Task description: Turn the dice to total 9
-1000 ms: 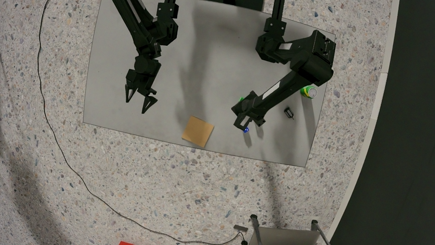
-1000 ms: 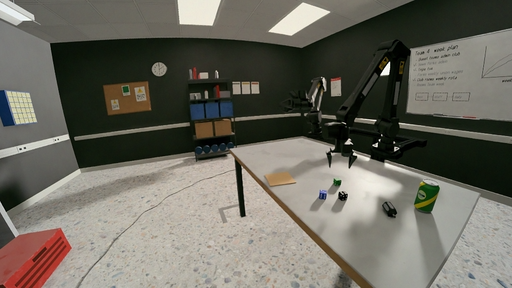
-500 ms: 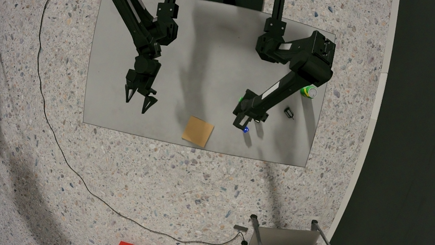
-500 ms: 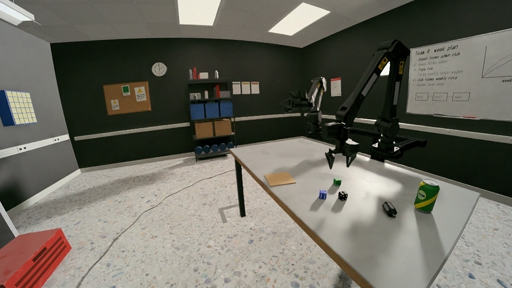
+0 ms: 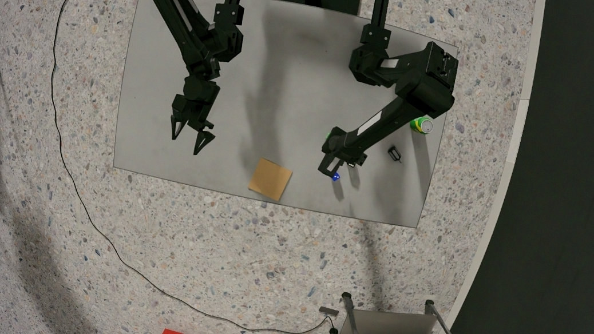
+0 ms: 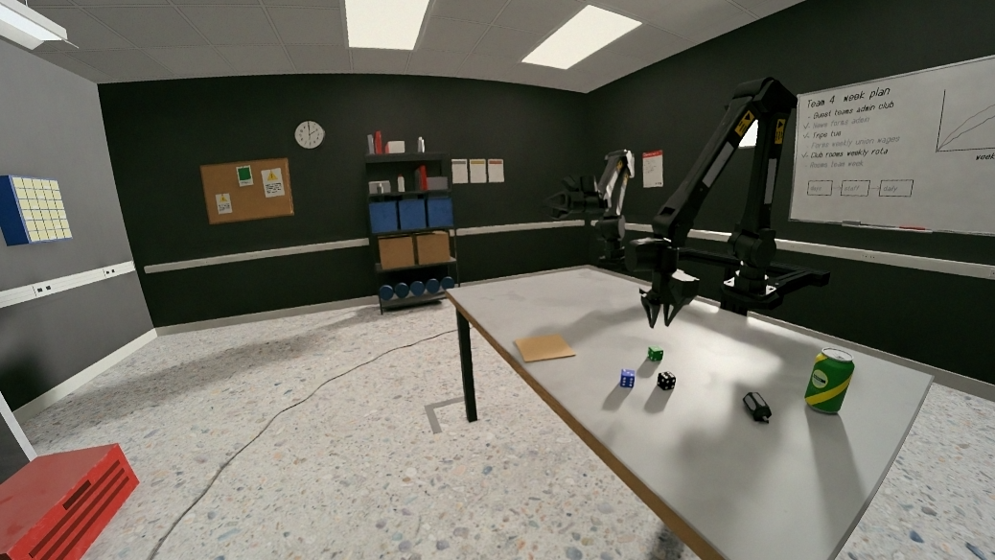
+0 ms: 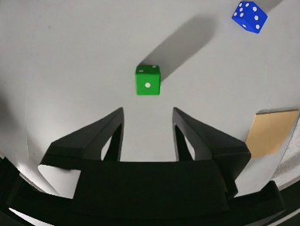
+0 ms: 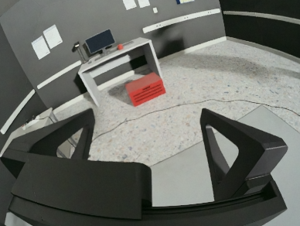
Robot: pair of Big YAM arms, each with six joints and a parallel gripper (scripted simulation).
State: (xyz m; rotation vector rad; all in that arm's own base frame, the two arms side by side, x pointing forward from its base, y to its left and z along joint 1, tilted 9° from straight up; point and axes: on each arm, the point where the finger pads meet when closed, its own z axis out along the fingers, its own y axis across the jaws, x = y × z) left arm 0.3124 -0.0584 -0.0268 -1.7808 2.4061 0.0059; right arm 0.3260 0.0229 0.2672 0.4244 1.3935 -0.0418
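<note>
Right now the green die is 8 cm below my left hand. Round my left hand: black die: 8 cm ahead, 10 cm to the left, 8 cm below; blue die: 15 cm ahead, 4 cm to the left, 8 cm below; brown square mat: 21 cm ahead, 22 cm to the right, 10 cm below.
</note>
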